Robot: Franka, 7 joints.
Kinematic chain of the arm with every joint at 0, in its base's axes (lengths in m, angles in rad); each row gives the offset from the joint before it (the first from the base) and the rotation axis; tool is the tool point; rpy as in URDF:
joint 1: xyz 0 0 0.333 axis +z
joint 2: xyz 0 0 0 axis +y
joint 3: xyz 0 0 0.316 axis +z
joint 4: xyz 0.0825 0 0 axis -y
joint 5: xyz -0.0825 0 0.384 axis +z
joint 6: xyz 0 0 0 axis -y
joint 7: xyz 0.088 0 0 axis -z
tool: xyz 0 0 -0.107 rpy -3.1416 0 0
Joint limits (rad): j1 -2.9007..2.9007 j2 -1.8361..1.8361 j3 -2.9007..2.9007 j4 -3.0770..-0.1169 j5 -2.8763..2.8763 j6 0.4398..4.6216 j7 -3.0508..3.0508
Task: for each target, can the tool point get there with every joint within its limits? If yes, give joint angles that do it. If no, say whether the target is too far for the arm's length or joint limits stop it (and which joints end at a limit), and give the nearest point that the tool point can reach.
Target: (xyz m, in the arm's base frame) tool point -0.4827 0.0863 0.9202
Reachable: yes | joints 2.1878 0.8809 2.3623 -0.7812 2.3474 3.4445 -2.1992
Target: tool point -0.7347 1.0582 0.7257
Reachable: no: too far | nearest point -0.4680 0.6741 0.5832 | short by 0.489 m
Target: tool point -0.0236 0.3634 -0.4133
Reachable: no: joint limits stop it (at a limit: joint 2) | nearest point -0.0231 0.3554 -0.3557 | short by 0.058 m
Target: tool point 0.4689 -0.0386 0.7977
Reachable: yes | joints -1.7110 -0.9561 0.8068 -1.9279 2.4228 1.7030 -1.0593
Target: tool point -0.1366 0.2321 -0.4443
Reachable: no: joint limits stop it (at a limit: joint 2) | nearest point -0.1376 0.2337 -0.3606 | short by 0.084 m
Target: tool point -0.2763 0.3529 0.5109
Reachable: yes | joints 1.1101 0.1284 1.3844 -1.8360 2.4160 4.1677 -1.9786
